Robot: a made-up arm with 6 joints.
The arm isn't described. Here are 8 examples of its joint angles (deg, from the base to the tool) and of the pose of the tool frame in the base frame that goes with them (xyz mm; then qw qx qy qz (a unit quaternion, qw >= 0)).
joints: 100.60 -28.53 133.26 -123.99 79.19 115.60
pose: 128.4 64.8 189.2 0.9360 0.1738 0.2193 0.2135
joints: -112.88 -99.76 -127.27 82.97 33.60 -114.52
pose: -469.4 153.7 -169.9 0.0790 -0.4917 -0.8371 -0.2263
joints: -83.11 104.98 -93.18 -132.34 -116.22 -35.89
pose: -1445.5 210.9 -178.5 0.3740 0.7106 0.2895 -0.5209
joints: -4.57 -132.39 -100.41 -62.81 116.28 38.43
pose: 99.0 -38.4 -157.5 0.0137 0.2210 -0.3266 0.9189
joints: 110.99 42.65 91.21 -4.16 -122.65 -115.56
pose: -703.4 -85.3 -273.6 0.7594 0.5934 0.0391 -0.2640
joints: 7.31 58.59 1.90 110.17 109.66 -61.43
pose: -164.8 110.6 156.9 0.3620 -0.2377 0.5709 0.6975
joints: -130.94 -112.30 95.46 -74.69 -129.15 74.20
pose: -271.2 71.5 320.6 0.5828 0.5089 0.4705 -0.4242
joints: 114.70 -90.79 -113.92 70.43 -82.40 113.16
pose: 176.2 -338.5 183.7 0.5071 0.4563 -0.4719 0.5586
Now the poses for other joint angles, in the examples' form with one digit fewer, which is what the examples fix.
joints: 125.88 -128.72 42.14 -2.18 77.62 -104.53
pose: -52 -348 -105 0.632 0.753 -0.185 -0.008
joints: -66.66 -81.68 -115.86 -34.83 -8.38 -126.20
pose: 392 -88 -403 0.809 0.184 0.397 0.392
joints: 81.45 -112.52 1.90 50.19 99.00 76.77
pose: 32 -528 -77 0.063 0.353 -0.932 -0.048
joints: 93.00 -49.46 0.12 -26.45 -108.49 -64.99
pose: -467 493 321 0.334 0.152 -0.041 -0.929
